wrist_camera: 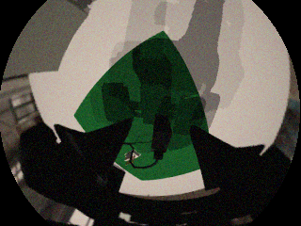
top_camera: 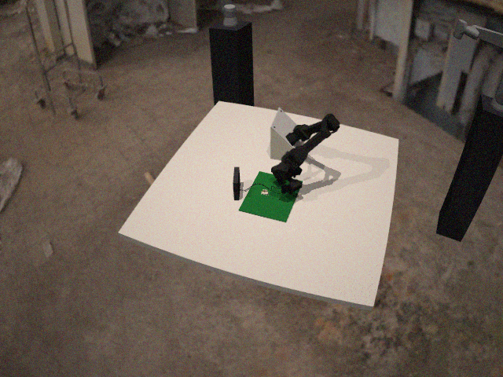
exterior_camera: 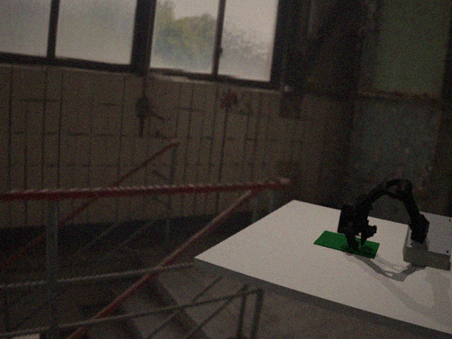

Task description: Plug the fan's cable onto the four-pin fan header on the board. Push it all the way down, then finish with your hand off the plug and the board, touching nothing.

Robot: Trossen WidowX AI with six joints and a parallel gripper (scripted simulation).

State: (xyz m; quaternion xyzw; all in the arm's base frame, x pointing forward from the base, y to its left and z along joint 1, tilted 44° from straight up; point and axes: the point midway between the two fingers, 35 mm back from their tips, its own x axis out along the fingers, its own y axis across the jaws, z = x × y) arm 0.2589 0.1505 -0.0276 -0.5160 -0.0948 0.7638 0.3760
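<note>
The dark plug is 10 mm ahead of my gripper tip and 10 mm above it. The rest, counted from my gripper tip: green board (60 mm ahead, 50 mm to the right, 30 mm below); pale four-pin header (60 mm ahead, 90 mm to the right, 20 mm below); black fan (100 mm ahead, 210 mm to the right, 40 mm above).
</note>
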